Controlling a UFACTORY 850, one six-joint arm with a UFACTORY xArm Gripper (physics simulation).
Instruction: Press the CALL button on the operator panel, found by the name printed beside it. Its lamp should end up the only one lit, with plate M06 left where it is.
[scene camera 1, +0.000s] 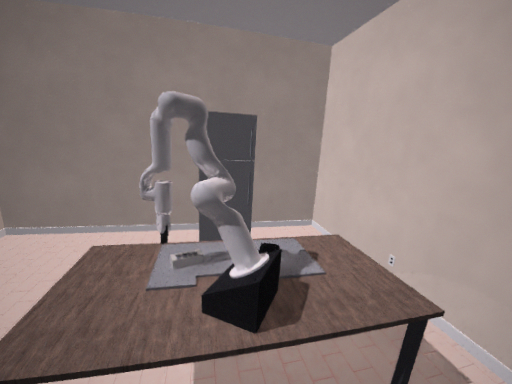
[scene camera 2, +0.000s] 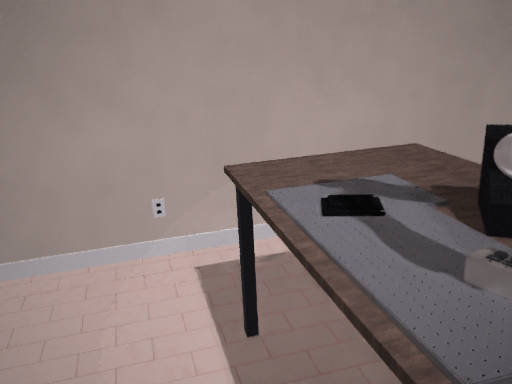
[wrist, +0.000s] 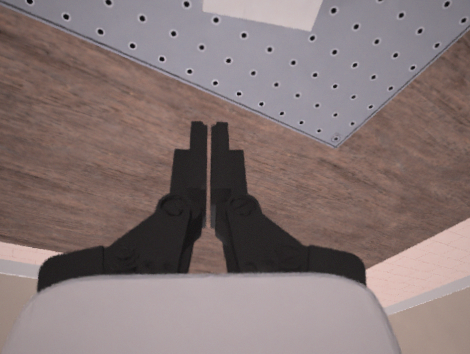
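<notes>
The operator panel is a low, pale box with dark buttons on top, on the grey perforated board. Part of the panel's pale edge shows at the top of the wrist view. Its printed names and lamps cannot be read. My gripper is shut and empty, fingers pointing down. It is in the air above the table, off the board's edge in the wrist view and apart from the panel. A flat black object lies on the board; whether it is plate M06 cannot be read.
The black wedge-shaped base carries the arm on the wooden table. A dark grey cabinet stands at the back wall. A wall outlet is on the wall.
</notes>
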